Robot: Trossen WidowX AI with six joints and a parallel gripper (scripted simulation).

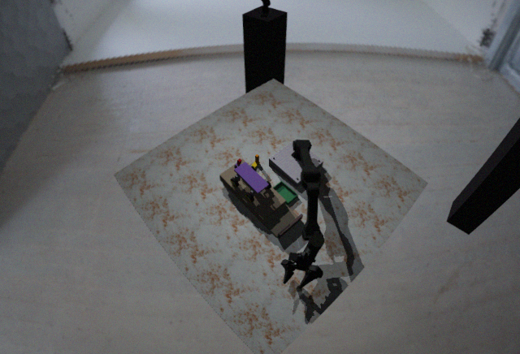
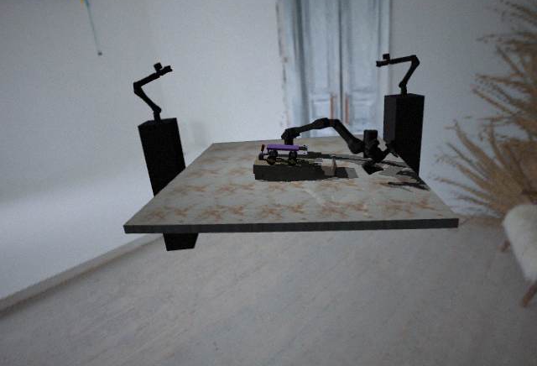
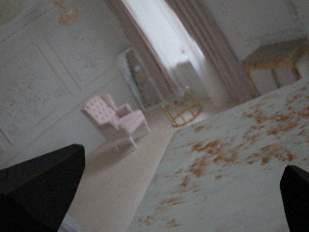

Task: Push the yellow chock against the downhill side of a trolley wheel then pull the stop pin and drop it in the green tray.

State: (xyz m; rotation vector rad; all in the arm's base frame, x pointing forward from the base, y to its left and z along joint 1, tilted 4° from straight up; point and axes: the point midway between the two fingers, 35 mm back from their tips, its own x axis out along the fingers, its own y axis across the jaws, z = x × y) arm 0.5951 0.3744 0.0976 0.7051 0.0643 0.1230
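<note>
My gripper tip is now 340 mm past the red-headed stop pin, 560 mm to the left of it and 10 mm below it. Round my gripper tip: ramp: 300 mm behind, 450 mm to the right, 70 mm below; green tray: 410 mm behind, 320 mm to the right, 120 mm below; dark end stop: 260 mm behind, 180 mm to the right, 90 mm below.
</note>
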